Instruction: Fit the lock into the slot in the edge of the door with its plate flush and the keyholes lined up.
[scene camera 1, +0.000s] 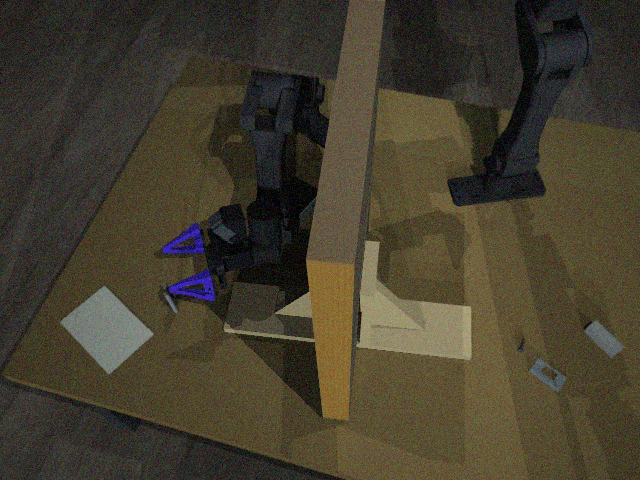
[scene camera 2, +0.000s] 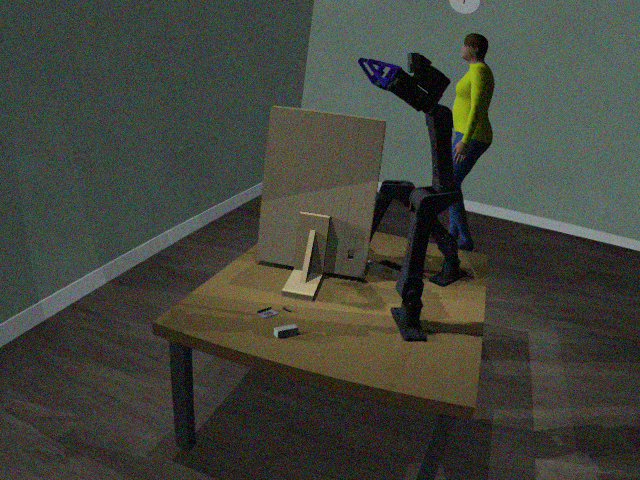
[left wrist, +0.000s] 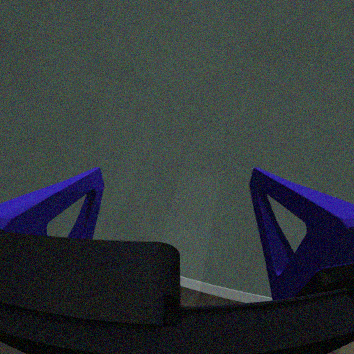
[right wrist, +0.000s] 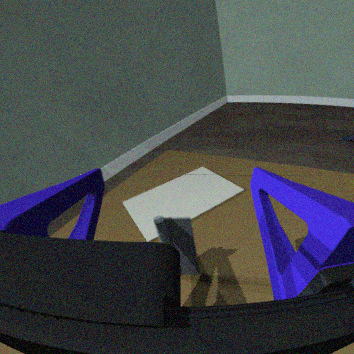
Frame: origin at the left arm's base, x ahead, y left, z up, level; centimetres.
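Seen in the pictures: left gripper, fingertip midpoint: (scene camera 2: 363, 59) (left wrist: 176, 175); right gripper, fingertip midpoint: (scene camera 1: 165, 269) (right wrist: 176, 175); left arm's base, link origin: (scene camera 1: 495, 188) (scene camera 2: 407, 324); right arm's base, link origin: (scene camera 1: 306, 121) (scene camera 2: 448, 277).
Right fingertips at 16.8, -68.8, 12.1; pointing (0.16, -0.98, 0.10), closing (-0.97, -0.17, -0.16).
Observation:
Pixels of each thing's middle, then the offset from my right fingertips to it, as dx, dy, dz. "spot": a spot on its surface instead.
- lock, body centre: (right wrist: 178, 250) (scene camera 1: 171, 297) +1.5, -1.1, -8.3
- door, body centre: (scene camera 1: 349, 242) (scene camera 2: 319, 191) +9.6, +31.7, +16.8
- white square sheet, body centre: (right wrist: 180, 196) (scene camera 1: 106, 328) +4.1, -14.5, -12.0
- wooden foot, surface spot: (scene camera 1: 444, 338) spot: +16.4, +48.6, -10.2
- pale block, body centre: (scene camera 1: 603, 339) (scene camera 2: 286, 331) +20.3, +77.3, -11.0
- plate with a hole, body centre: (scene camera 1: 548, 373) (scene camera 2: 267, 312) +25.0, +65.5, -11.6
- small dark piece, body centre: (scene camera 1: 522, 344) +19.1, +62.8, -11.7
A grey piece that looks like the lock (scene camera 1: 171, 301) (right wrist: 182, 240) stands upright on the table. My right gripper (scene camera 1: 165, 271) (right wrist: 176, 175) is open above it; in the right wrist view the piece shows between the fingers, below their tips, and in scene camera 1 it shows by the lower fingertip. Contact cannot be told. The door (scene camera 1: 338, 206) (scene camera 2: 320, 160) stands upright, with a small cutout (scene camera 2: 351, 254) low in its face. The slot in its edge does not show. My left gripper (scene camera 2: 361, 61) (left wrist: 176, 175) is open and empty, raised above the door's height.
A white square sheet (scene camera 1: 107, 329) (right wrist: 185, 197) lies near the piece. A wooden foot (scene camera 1: 444, 338) (scene camera 2: 299, 290) holds the door. Across the door lie a pale block (scene camera 1: 603, 338) (scene camera 2: 285, 331), a plate with a hole (scene camera 1: 557, 381) (scene camera 2: 267, 313) and a small dark piece (scene camera 1: 521, 344).

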